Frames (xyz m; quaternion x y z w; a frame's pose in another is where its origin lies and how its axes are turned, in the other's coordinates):
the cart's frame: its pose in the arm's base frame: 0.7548 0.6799 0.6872 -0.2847 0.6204 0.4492 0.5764
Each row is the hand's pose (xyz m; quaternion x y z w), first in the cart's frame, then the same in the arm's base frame.
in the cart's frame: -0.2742 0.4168 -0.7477 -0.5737 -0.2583 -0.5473 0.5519
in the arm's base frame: 0.0957 0.1536 0.9981 -0.7113 -0.2200 0.3619 0.5609
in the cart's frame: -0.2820 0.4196 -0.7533 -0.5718 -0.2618 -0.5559 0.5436
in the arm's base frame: 0.0921 0.1486 1.0059 -0.7116 -0.2288 0.3530 0.5627
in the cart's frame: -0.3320 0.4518 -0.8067 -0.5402 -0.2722 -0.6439 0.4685
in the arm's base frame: 0.0482 0.1071 1.0582 -0.7220 -0.2922 0.2519 0.5744
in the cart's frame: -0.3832 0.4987 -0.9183 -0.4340 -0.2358 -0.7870 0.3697
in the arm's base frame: -0.0351 0.0202 1.1111 -0.7378 -0.3256 0.0488 0.5894
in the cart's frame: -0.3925 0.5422 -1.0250 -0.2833 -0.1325 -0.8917 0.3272
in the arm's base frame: -0.1204 -0.0570 1.1228 -0.7502 -0.2545 -0.1535 0.5907
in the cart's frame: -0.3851 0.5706 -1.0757 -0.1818 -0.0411 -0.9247 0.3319
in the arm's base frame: -0.1697 -0.0883 1.1187 -0.7545 -0.1627 -0.2594 0.5804
